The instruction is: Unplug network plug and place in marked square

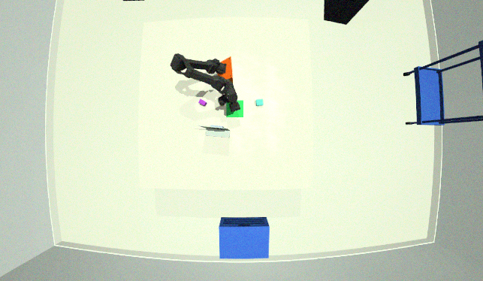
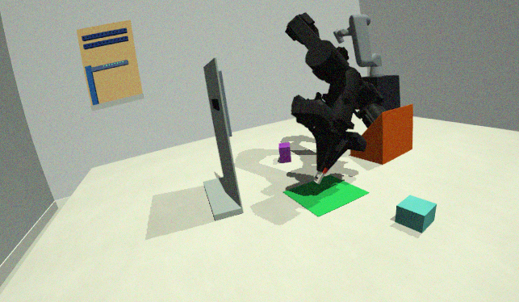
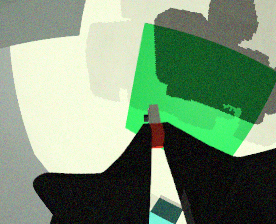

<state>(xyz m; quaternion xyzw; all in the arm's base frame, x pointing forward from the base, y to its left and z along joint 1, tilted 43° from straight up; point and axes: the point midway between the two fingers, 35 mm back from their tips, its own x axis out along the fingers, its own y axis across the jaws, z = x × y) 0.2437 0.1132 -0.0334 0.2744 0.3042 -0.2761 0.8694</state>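
My gripper tip is now 10 mm past the green marked square and 50 mm above it. The rest, counted from my gripper tip: network plug: right at my gripper tip; grey upright panel: 160 mm ahead, 90 mm to the right, 70 mm above.
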